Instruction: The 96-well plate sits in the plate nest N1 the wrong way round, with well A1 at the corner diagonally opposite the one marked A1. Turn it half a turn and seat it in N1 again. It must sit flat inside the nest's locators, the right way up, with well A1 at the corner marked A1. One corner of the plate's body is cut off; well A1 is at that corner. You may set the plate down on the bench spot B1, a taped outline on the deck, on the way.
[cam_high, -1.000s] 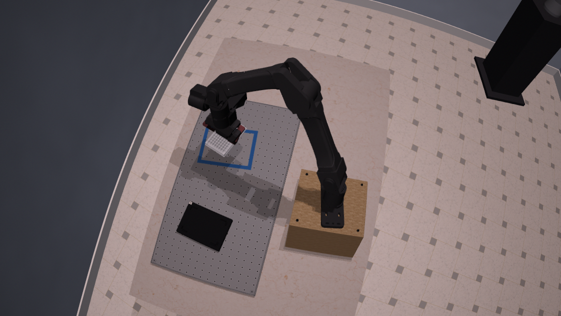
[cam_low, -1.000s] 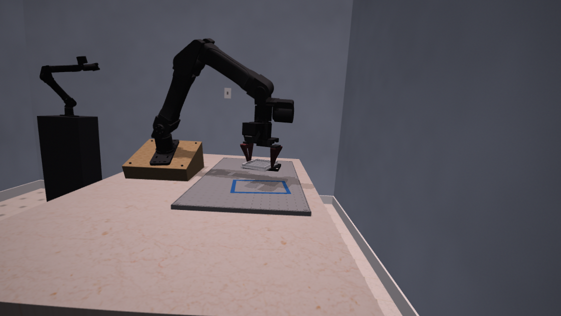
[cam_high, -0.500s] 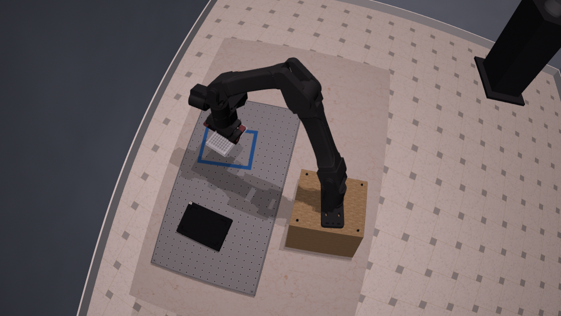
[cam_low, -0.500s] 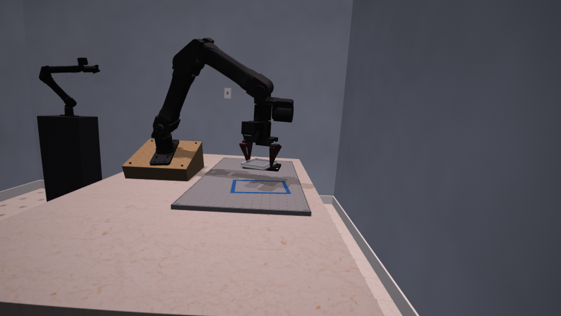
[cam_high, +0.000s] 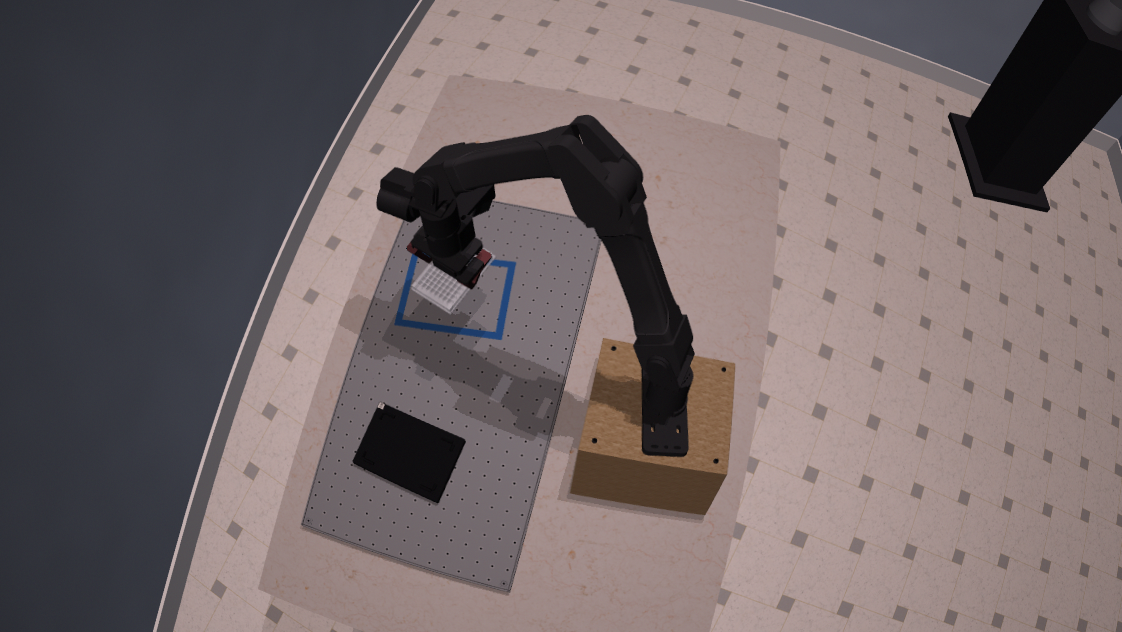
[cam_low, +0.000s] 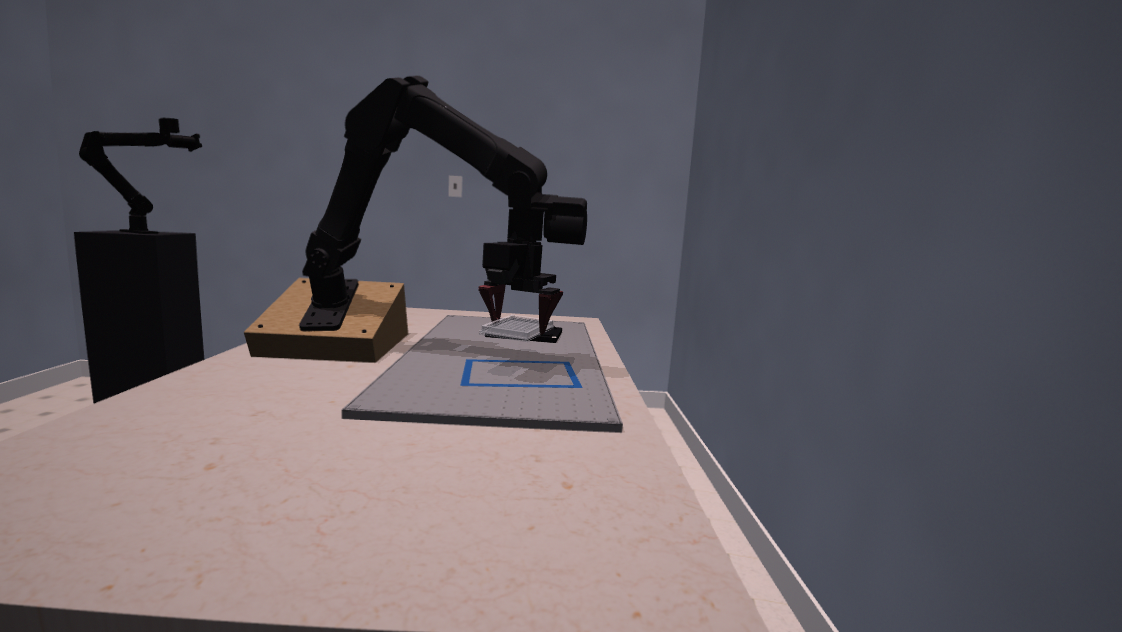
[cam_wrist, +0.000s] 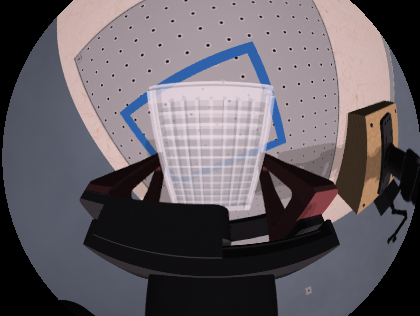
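Right now my hand is 30 cm to the right of the black plate nest N1, 8 cm above it and 5 cm short of it. The rest, counted from my hand: 96-well plate (right at my hand); A1 label (22 cm to the left, 10 cm ahead, 7 cm below).
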